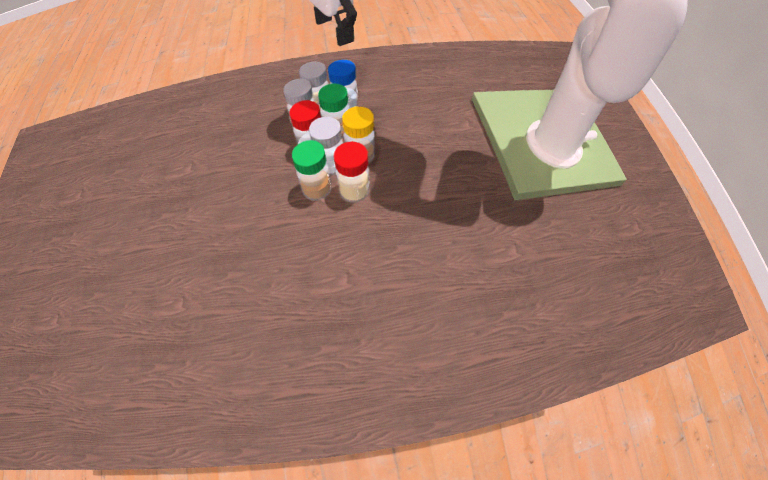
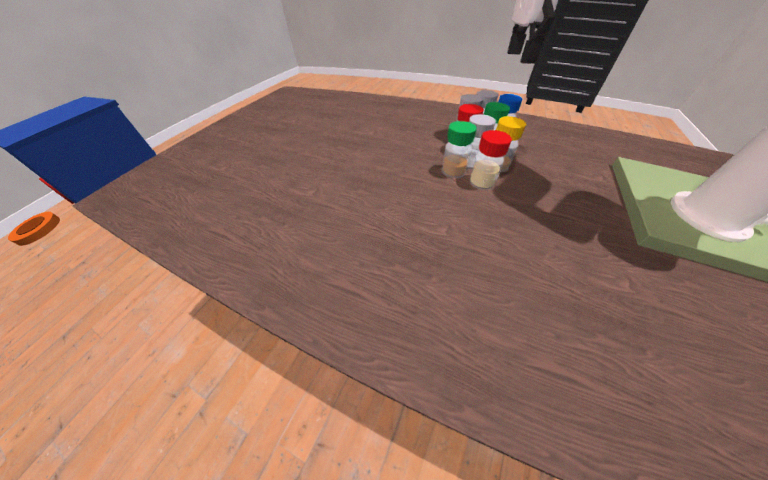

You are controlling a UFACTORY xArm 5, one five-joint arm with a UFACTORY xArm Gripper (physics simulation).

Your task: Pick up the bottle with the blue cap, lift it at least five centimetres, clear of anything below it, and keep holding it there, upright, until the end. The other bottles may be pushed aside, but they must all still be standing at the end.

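Places are measured from the arm's base along level axes (x ahead, y left, z up), in metres.
Pixels of known places: gripper, fingertip midpoint: [image 1: 334, 32] [image 2: 520, 58]; arm's base, link origin: [image 1: 554, 144] [image 2: 707, 216].
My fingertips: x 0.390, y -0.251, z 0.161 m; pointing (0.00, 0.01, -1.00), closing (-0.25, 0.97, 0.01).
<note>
For each thing: its top centre in the pictures, then the offset to it from my fingertips.
- bottle with the blue cap, top centre: [image 1: 341, 67] [image 2: 511, 97] 0.081 m down, 0.005 m back, 0.012 m left
- grey-capped bottle, top centre: [image 1: 312, 69] [image 2: 487, 93] 0.081 m down, 0.051 m ahead, 0.003 m right
- dark green-capped bottle, top centre: [image 1: 332, 92] [image 2: 497, 106] 0.081 m down, 0.027 m ahead, 0.081 m left
The bottle with the blue cap [image 1: 342, 72] [image 2: 510, 103] stands upright at the back right of a tight cluster; its lower part is mostly hidden by bottles in front. Beside it stands a grey-capped bottle [image 1: 313, 73] [image 2: 487, 97], and in front of it a dark green-capped bottle [image 1: 333, 97] [image 2: 496, 111]. My gripper [image 1: 334, 28] [image 2: 522, 52] is open and empty. It hangs above the blue cap's height, over the back of the table, with its fingers pointing down, apart from all bottles.
The other bottles stand upright, including a yellow-capped one [image 1: 357, 121] [image 2: 511, 128], a front red-capped one [image 1: 351, 158] [image 2: 495, 143] and a front green-capped one [image 1: 309, 157] [image 2: 461, 133]. The arm's base stands on a green board [image 1: 498, 121] [image 2: 634, 186] at the right.
</note>
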